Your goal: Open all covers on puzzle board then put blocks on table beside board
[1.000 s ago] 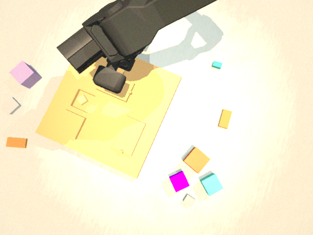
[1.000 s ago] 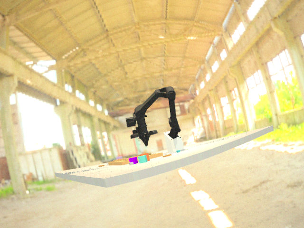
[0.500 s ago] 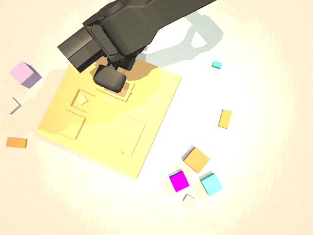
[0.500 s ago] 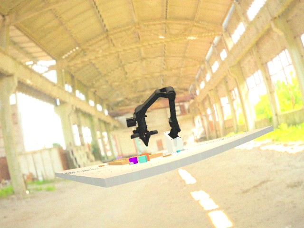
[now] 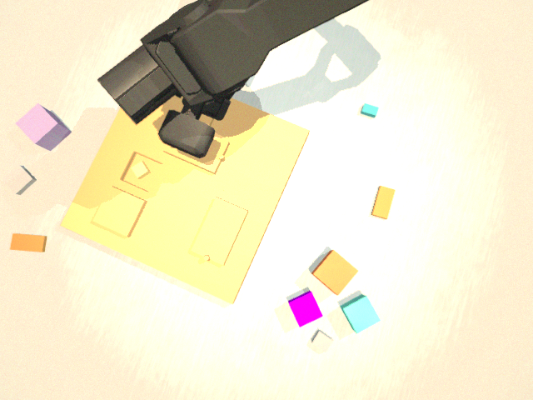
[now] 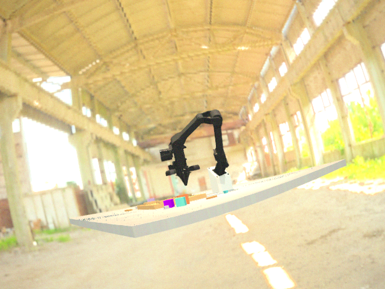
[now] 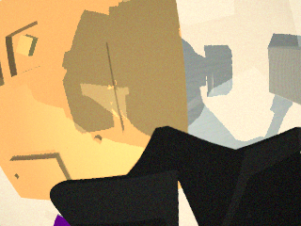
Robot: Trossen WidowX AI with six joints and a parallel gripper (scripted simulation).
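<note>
Right now my gripper tip is 90 mm short of the yellow puzzle board, 40 mm to the left of it and 60 mm above it. From my gripper tip the other things lie so: orange slab 80 mm ahead, 270 mm to the left, 80 mm below; then lilac block 70 mm ahead, 280 mm to the right, 60 mm below; then cyan piece 70 mm behind, 220 mm to the left, 80 mm below.
</note>
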